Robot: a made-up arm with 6 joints. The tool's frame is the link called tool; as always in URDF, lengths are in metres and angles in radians. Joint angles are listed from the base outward. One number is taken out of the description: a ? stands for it. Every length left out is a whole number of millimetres.
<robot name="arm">
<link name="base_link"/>
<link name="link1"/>
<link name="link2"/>
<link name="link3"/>
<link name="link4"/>
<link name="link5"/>
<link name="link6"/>
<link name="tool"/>
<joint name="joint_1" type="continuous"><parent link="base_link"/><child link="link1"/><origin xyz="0 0 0.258"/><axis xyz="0 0 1"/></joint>
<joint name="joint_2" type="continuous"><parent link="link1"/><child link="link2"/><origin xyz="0 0 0"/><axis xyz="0 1 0"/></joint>
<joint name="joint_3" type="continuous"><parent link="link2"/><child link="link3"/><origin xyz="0 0 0.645"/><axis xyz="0 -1 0"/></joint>
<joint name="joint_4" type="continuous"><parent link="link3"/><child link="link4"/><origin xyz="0.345 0 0"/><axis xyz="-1 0 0"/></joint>
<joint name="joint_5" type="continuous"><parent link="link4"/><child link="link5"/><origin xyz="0 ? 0"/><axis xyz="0 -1 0"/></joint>
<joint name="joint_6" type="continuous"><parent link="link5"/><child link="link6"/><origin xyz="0 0 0"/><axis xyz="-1 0 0"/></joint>
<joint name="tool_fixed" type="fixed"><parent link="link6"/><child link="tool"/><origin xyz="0 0 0"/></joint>
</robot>
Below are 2 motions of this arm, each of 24 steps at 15 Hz.
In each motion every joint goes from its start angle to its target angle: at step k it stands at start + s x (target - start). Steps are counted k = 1, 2, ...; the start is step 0. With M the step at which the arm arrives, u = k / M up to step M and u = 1 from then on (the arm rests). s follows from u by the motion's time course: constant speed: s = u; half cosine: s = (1 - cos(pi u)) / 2; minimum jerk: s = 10 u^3 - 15 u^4 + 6 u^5.
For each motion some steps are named. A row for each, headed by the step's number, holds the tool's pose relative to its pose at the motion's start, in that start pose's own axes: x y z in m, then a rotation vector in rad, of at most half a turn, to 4 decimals.
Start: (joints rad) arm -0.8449 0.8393 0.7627 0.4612 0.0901 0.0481
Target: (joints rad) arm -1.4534 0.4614 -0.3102 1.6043 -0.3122 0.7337
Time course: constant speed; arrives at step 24
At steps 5, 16, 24:
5: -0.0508 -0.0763 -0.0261 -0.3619 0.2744 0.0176
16: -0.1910 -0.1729 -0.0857 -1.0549 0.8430 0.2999
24: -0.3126 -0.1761 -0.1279 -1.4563 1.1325 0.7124

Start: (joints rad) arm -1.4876 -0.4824 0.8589 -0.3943 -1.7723 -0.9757
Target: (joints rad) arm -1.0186 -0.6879 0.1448 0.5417 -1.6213 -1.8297
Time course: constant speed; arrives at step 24
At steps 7, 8, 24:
7: -0.0032 -0.0428 0.0118 0.2719 -0.0751 -0.1617
8: -0.0032 -0.0484 0.0134 0.3052 -0.0901 -0.1841
24: 0.0172 -0.1183 0.0275 0.6341 -0.4627 -0.4247

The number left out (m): -0.147
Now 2 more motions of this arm.
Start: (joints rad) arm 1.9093 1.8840 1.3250 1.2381 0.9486 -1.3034
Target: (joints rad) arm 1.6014 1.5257 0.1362 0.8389 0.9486 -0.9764
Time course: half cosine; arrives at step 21
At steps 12, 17, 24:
12: -0.2119 -0.0731 -0.0332 0.3461 0.0539 -0.3425
17: -0.3351 -0.0434 -0.0488 0.5161 0.0901 -0.5255
24: -0.3707 -0.0266 -0.0519 0.5651 0.1030 -0.5786

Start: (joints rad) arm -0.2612 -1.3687 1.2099 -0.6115 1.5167 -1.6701
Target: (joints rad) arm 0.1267 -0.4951 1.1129 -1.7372 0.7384 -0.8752
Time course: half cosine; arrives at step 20
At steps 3, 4, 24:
3: -0.0382 -0.0005 0.0426 -0.0834 -0.0819 -0.0681
4: -0.0675 0.0011 0.0735 -0.1448 -0.1433 -0.1199
24: -0.7383 0.3144 0.3833 -0.8906 -1.5130 -1.3051

